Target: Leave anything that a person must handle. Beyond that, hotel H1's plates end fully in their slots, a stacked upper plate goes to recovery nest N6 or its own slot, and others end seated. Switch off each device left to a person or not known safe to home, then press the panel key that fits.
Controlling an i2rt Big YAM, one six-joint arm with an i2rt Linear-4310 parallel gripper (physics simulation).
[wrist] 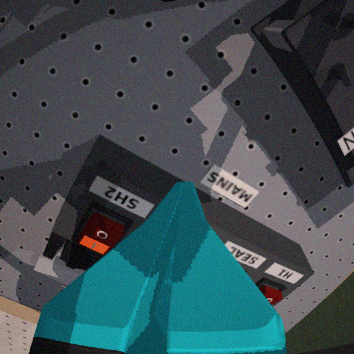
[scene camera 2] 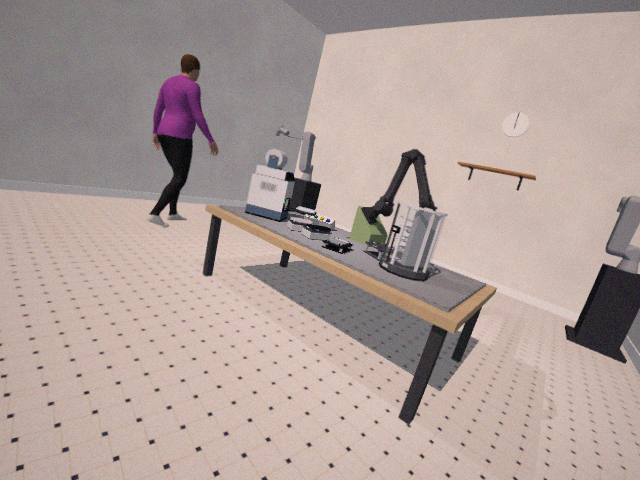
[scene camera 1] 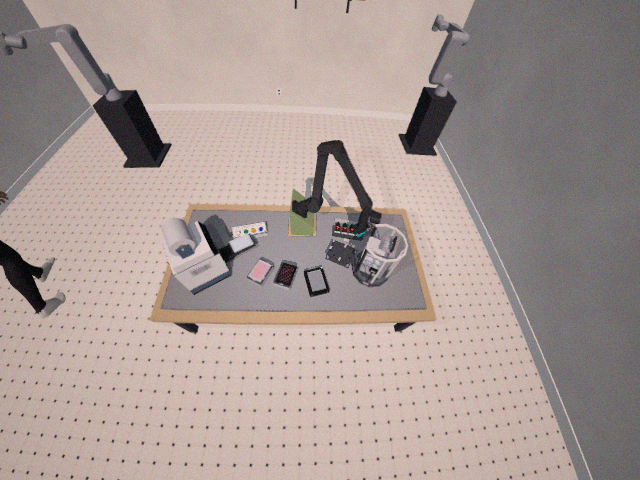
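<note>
My gripper has its teal fingers shut and empty. In the wrist view it is over the dark MAINS switch box, between the SH2 and SEAL labels; contact cannot be told. The SH2 rocker is red with an orange part. One red rocker shows below the SEAL and H1 labels. My fingers cover part of the box. A clear round plate hotel stands at the right; its slots are too small to read. The key panel has coloured keys.
A white machine stands left. A pink-topped plate, a dark red-patterned plate and a black frame lie front-centre. A dark unit is beside the hotel. A green wedge stands behind. A person is left.
</note>
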